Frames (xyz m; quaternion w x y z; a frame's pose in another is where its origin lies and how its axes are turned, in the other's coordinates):
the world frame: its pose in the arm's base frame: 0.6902 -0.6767 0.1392 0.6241 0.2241 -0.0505 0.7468
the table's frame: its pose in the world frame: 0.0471 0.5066 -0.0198 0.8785 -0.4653 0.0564 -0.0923
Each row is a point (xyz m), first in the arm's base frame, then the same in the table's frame.
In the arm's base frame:
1: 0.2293 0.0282 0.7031
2: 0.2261 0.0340 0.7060
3: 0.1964 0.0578 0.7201
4: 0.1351 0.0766 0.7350
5: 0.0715 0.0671 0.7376
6: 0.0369 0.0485 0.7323
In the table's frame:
1: 0.8737 -0.0841 0.1614
2: 0.8798 -0.0818 0.1644
3: 0.9044 -0.0608 0.1890
4: 0.9219 -0.0175 0.2355
5: 0.9085 0.0269 0.2801
6: 0.8864 0.0513 0.3021

